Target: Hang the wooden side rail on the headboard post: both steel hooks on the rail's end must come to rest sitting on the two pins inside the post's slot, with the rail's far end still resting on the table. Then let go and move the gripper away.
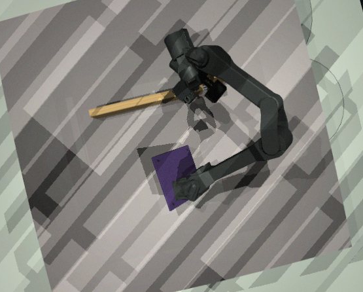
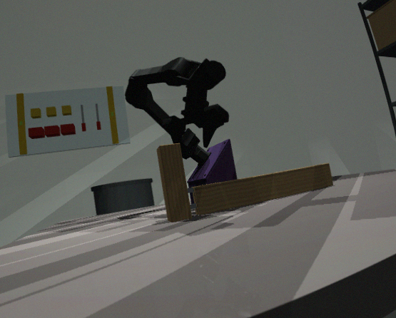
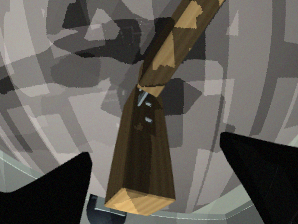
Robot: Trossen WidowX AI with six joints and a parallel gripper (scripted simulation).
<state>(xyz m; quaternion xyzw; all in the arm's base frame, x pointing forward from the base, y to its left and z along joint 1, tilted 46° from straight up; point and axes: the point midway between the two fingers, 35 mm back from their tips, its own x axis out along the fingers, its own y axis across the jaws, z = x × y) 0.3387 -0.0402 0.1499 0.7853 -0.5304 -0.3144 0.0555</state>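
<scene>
The headboard post lies 80 mm below my gripper tip, 60 mm to the right of it and 20 mm ahead of it.
</scene>
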